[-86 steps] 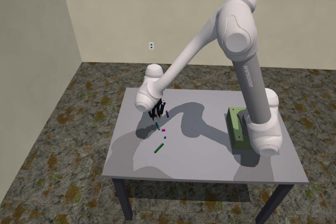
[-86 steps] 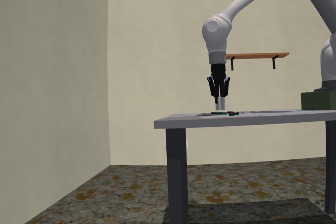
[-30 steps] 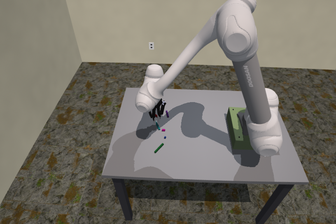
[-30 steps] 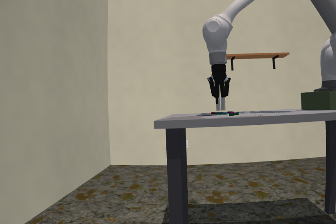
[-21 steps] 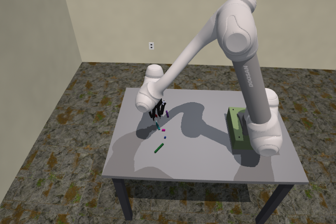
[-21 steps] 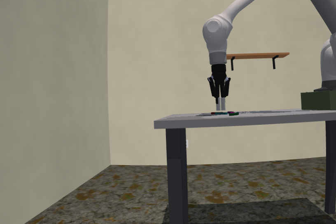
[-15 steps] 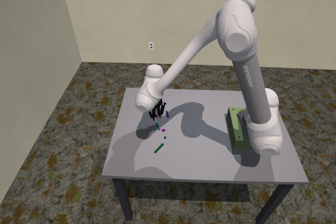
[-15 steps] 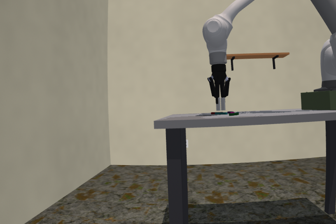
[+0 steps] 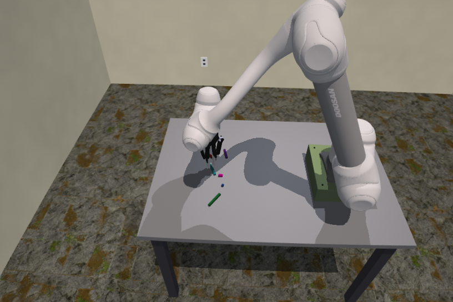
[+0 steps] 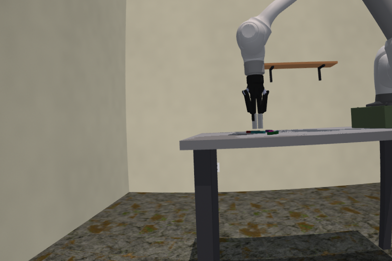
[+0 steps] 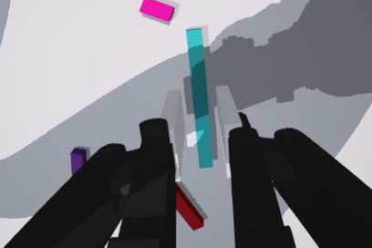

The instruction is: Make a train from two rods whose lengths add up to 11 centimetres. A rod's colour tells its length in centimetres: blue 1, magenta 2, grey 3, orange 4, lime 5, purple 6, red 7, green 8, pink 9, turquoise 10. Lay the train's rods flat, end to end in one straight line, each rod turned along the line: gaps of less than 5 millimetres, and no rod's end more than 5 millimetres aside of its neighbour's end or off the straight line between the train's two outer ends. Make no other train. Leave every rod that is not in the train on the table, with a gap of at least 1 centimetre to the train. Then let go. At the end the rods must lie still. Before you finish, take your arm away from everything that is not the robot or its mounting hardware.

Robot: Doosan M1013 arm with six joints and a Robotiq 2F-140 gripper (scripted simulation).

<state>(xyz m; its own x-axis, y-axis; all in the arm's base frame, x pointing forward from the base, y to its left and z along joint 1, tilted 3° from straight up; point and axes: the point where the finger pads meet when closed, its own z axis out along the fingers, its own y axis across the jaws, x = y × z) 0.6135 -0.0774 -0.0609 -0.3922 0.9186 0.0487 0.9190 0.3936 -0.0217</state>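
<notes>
Now: hand 5 cm above the turquoise rod. Round my hand: magenta rod (5 cm to the left, 5 cm below, 5 cm behind); purple rod (10 cm to the right, 7 cm behind, 5 cm below); red rod (8 cm to the right, 5 cm below, 1 cm ahead).
</notes>
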